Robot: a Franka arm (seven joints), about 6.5 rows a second.
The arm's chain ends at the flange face. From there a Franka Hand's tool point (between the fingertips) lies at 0.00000 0.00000 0.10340 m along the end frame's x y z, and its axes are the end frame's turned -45 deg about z.
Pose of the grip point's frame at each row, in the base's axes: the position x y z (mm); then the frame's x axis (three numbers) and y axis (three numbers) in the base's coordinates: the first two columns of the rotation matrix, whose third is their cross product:
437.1 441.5 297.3 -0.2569 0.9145 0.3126 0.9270 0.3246 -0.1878
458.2 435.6 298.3 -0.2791 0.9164 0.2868 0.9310 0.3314 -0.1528
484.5 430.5 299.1 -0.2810 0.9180 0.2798 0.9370 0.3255 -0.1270
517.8 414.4 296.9 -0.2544 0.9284 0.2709 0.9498 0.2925 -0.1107
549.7 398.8 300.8 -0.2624 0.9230 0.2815 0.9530 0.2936 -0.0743
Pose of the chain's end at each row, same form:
465.4 416.5 393.6 0.4738 0.8762 0.0882 0.8371 -0.4171 -0.3538
482.5 412.4 396.1 0.4610 0.8823 0.0948 0.8557 -0.4137 -0.3108
506.0 407.1 397.5 0.4639 0.8793 0.1080 0.8613 -0.4190 -0.2877
536.6 390.7 395.8 0.4917 0.8633 0.1133 0.8515 -0.4496 -0.2698
565.3 373.1 399.7 0.4883 0.8603 0.1465 0.8594 -0.4451 -0.2516

